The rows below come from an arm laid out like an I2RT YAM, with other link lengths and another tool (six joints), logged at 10 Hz.
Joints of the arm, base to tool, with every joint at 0 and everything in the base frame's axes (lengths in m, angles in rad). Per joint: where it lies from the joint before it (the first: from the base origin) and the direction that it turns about. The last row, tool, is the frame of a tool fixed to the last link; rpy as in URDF.
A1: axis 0 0 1 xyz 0.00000 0.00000 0.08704
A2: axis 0 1 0 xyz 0.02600 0.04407 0.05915
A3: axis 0 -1 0 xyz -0.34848 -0.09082 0.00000
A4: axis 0 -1 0 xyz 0.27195 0.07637 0.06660
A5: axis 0 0 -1 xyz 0.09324 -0.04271 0.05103
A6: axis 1 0 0 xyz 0.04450 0.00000 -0.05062
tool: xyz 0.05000 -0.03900 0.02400 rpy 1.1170 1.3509 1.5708
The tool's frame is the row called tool.
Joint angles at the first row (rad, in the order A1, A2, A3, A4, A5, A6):
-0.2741 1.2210 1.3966 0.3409 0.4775 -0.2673
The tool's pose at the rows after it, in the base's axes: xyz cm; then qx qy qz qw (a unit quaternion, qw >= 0):
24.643 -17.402 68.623 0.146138 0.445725 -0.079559 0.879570
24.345 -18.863 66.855 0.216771 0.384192 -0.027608 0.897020
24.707 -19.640 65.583 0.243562 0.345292 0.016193 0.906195
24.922 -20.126 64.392 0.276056 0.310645 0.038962 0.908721
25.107 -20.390 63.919 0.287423 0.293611 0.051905 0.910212
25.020 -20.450 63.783 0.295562 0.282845 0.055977 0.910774
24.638 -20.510 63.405 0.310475 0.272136 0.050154 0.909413
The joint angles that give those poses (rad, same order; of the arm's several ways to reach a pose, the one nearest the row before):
-0.2965 1.2267 1.4049 0.3352 0.5384 -0.0287
-0.3225 1.2341 1.3974 0.3250 0.5978 0.1959
-0.3389 1.2398 1.3804 0.3350 0.5941 0.3389
-0.3433 1.2471 1.3700 0.3363 0.6315 0.4462
-0.3477 1.2521 1.3664 0.3405 0.6391 0.4975
-0.3483 1.2525 1.3682 0.3377 0.6525 0.5231
-0.3492 1.2486 1.3641 0.3296 0.6869 0.5429

